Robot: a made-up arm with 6 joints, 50 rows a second.
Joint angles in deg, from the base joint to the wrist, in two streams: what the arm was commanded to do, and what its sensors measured. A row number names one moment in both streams.
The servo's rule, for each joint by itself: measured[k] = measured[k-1] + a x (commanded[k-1-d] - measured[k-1]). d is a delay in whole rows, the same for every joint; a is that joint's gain. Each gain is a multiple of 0.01, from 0.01 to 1. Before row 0 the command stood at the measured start. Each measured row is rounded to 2 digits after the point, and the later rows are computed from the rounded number. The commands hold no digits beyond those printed.
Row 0, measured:
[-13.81, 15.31, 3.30, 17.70, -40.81, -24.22]
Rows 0 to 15, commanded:
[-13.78, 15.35, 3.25, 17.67, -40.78, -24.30]
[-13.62, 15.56, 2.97, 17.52, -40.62, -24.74]
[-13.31, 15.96, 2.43, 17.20, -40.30, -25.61]
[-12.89, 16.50, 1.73, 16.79, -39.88, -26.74]
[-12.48, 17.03, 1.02, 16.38, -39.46, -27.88]
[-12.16, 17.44, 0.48, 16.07, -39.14, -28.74]
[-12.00, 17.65, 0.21, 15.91, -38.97, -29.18]
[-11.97, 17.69, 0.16, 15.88, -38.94, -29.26]
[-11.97, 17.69, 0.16, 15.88, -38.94, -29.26]
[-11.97, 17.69, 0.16, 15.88, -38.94, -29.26]
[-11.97, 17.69, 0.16, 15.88, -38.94, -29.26]
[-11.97, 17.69, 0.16, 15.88, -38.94, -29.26]
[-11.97, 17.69, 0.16, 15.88, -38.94, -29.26]
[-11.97, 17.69, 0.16, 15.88, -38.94, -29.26]
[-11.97, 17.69, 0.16, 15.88, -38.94, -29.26]
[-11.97, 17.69, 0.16, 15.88, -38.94, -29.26]
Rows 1 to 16, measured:
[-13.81, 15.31, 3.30, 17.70, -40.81, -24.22]
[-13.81, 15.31, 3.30, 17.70, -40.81, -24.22]
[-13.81, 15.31, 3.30, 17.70, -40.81, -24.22]
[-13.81, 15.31, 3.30, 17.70, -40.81, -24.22]
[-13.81, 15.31, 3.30, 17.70, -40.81, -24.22]
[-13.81, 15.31, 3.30, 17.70, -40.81, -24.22]
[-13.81, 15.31, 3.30, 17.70, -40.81, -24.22]
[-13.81, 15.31, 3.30, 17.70, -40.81, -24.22]
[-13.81, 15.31, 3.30, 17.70, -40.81, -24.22]
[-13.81, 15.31, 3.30, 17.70, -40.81, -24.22]
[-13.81, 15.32, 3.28, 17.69, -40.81, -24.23]
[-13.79, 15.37, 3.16, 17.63, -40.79, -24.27]
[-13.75, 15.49, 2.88, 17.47, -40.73, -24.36]
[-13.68, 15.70, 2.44, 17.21, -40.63, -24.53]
[-13.58, 15.98, 1.90, 16.89, -40.49, -24.76]
[-13.47, 16.29, 1.36, 16.58, -40.33, -25.04]
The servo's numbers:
d 10
a 0.08 0.21 0.38 0.38 0.12 0.07

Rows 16 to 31, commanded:
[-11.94, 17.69, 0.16, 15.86, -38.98, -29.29]
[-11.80, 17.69, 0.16, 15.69, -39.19, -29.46]
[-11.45, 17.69, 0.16, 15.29, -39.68, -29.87]
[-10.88, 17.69, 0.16, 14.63, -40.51, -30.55]
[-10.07, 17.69, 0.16, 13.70, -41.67, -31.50]
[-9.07, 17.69, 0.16, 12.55, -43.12, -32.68]
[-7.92, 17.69, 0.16, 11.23, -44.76, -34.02]
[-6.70, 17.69, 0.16, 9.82, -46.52, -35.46]
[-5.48, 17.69, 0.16, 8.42, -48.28, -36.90]
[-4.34, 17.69, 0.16, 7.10, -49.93, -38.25]
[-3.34, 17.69, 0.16, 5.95, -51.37, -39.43]
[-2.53, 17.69, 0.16, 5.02, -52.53, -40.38]
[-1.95, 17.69, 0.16, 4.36, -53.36, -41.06]
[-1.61, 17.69, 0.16, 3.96, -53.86, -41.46]
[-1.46, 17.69, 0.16, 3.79, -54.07, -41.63]
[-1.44, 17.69, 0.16, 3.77, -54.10, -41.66]
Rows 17 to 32, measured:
[-13.35, 16.58, 0.92, 16.33, -40.17, -25.33]
[-13.24, 16.81, 0.63, 16.16, -40.02, -25.61]
[-13.14, 16.99, 0.45, 16.05, -39.89, -25.87]
[-13.05, 17.14, 0.34, 15.99, -39.78, -26.11]
[-12.96, 17.26, 0.27, 15.95, -39.68, -26.33]
[-12.88, 17.35, 0.23, 15.92, -39.59, -26.54]
[-12.81, 17.42, 0.20, 15.90, -39.51, -26.73]
[-12.74, 17.48, 0.18, 15.89, -39.44, -26.91]
[-12.68, 17.52, 0.17, 15.89, -39.38, -27.07]
[-12.62, 17.56, 0.17, 15.89, -39.33, -27.22]
[-12.57, 17.59, 0.17, 15.88, -39.29, -27.36]
[-12.51, 17.61, 0.17, 15.81, -39.28, -27.51]
[-12.43, 17.63, 0.17, 15.61, -39.33, -27.68]
[-12.31, 17.64, 0.17, 15.24, -39.47, -27.88]
[-12.13, 17.65, 0.17, 14.65, -39.73, -28.13]
[-11.89, 17.66, 0.17, 13.85, -40.14, -28.45]

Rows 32 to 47, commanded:
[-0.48, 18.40, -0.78, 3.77, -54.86, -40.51]
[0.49, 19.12, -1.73, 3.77, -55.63, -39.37]
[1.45, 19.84, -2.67, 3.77, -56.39, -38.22]
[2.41, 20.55, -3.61, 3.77, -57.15, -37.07]
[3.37, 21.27, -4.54, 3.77, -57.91, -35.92]
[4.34, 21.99, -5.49, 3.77, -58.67, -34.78]
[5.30, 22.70, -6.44, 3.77, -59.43, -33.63]
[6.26, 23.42, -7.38, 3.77, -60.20, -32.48]
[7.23, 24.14, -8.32, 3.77, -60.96, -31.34]
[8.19, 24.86, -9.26, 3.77, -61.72, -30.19]
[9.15, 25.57, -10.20, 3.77, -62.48, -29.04]
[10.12, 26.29, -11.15, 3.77, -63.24, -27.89]
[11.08, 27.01, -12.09, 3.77, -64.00, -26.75]
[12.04, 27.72, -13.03, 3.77, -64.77, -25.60]
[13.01, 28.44, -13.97, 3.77, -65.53, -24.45]
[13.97, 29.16, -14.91, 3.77, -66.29, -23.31]
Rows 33 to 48, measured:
[-11.57, 17.67, 0.17, 12.85, -40.69, -28.84]
[-11.18, 17.67, 0.17, 11.70, -41.39, -29.30]
[-10.72, 17.67, 0.17, 10.45, -42.22, -29.83]
[-10.21, 17.67, 0.17, 9.18, -43.15, -30.42]
[-9.66, 17.67, 0.17, 7.95, -44.14, -31.05]
[-9.09, 17.67, 0.17, 6.84, -45.15, -31.70]
[-8.52, 17.67, 0.17, 5.90, -46.14, -32.36]
[-7.97, 17.67, 0.17, 5.16, -47.07, -33.00]
[-7.45, 17.67, 0.17, 4.64, -47.91, -33.60]
[-6.97, 17.67, 0.17, 4.31, -48.65, -34.16]
[-6.45, 17.82, -0.19, 4.10, -49.40, -34.60]
[-5.89, 18.09, -0.78, 3.97, -50.15, -34.93]
[-5.30, 18.46, -1.50, 3.89, -50.90, -35.16]
[-4.68, 18.90, -2.30, 3.84, -51.65, -35.29]
[-4.04, 19.40, -3.15, 3.81, -52.40, -35.33]
[-3.37, 19.94, -4.04, 3.79, -53.15, -35.29]

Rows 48 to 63, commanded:
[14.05, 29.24, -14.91, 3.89, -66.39, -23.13]
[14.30, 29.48, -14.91, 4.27, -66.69, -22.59]
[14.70, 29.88, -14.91, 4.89, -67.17, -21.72]
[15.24, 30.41, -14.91, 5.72, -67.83, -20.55]
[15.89, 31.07, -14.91, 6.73, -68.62, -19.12]
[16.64, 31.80, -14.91, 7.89, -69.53, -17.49]
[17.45, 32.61, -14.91, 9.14, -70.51, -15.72]
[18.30, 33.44, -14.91, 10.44, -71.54, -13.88]
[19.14, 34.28, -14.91, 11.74, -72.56, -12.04]
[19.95, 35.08, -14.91, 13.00, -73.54, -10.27]
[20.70, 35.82, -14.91, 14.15, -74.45, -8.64]
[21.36, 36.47, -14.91, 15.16, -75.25, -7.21]
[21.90, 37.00, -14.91, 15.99, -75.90, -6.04]
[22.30, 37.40, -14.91, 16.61, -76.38, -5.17]
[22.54, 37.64, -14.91, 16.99, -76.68, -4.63]
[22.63, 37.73, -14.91, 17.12, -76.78, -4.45]
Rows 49 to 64, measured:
[-2.68, 20.52, -4.95, 3.78, -53.90, -35.17]
[-1.96, 21.13, -5.87, 3.78, -54.66, -34.98]
[-1.22, 21.76, -6.80, 3.78, -55.42, -34.73]
[-0.47, 22.41, -7.73, 3.78, -56.18, -34.41]
[0.30, 23.07, -8.67, 3.78, -56.94, -34.03]
[1.09, 23.75, -9.61, 3.78, -57.70, -33.60]
[1.89, 24.43, -10.55, 3.78, -58.46, -33.12]
[2.70, 25.12, -11.49, 3.78, -59.22, -32.59]
[3.52, 25.82, -12.43, 3.78, -59.98, -32.02]
[4.36, 26.52, -13.37, 3.78, -60.74, -31.41]
[5.14, 27.09, -13.96, 3.82, -61.42, -30.83]
[5.87, 27.59, -14.32, 3.99, -62.05, -30.25]
[6.58, 28.07, -14.54, 4.33, -62.66, -29.65]
[7.27, 28.56, -14.68, 4.86, -63.28, -29.01]
[7.96, 29.09, -14.77, 5.57, -63.92, -28.32]
[8.65, 29.66, -14.82, 6.45, -64.59, -27.56]

